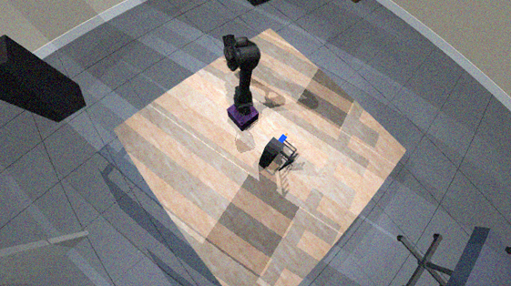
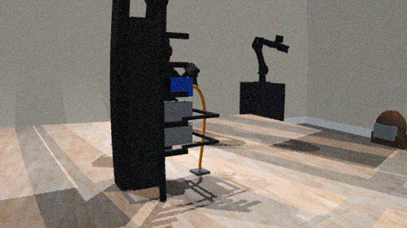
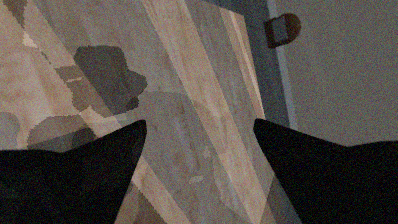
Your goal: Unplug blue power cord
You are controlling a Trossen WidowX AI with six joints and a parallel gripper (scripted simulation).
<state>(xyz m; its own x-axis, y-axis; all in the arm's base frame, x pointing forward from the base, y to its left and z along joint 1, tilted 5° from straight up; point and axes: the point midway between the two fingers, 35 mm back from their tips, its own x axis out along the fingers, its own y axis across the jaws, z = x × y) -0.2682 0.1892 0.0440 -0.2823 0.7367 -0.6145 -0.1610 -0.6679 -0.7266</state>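
The blue plug lies 56 cm ahead of my gripper tip, 20 cm to the right of it and 7 cm above it. Round my gripper tip: black power strip (57 cm ahead, 27 cm to the right, 4 cm above).
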